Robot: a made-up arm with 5 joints.
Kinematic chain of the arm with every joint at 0, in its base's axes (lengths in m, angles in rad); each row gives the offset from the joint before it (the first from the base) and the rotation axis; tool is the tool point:
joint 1: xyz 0 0 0.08 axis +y
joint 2: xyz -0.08 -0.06 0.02 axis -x
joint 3: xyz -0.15 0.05 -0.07 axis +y
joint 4: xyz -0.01 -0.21 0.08 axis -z
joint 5: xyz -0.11 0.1 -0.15 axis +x
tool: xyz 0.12 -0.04 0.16
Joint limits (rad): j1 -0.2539..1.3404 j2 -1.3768..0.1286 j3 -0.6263..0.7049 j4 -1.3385..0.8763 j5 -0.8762..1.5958
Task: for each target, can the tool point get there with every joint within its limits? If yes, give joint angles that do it. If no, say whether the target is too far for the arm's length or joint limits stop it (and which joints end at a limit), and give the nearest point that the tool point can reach.
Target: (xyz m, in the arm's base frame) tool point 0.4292 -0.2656 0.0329
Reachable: no: joint limits stop it (at a limit: joint 1, joint 2, joint 4, joint 5) | nearest point 0.0457 -0.0945 0.2181 | short by 0.459 m
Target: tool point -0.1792 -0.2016 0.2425
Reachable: yes | joints 1.1629 -0.5376 0.2903 0.0832 0.5910
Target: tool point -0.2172 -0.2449 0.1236
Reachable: yes | joints 0.3955 -0.0949 0.1632 -0.2689 0.7034
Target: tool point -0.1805 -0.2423 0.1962
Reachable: yes | joints 0.9915 -0.0107 0.3381 -0.9895 1.0319
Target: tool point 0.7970 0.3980 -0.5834
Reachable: no: too far | nearest point -0.0871 0.0464 -0.1657 | short by 1.039 m
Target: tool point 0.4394 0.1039 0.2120
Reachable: no: joint limits stop it (at a limit: joint 1, joint 2, joint 3, joint 4, joint 5) | nearest point 0.0566 -0.0923 0.2444 | short by 0.431 m
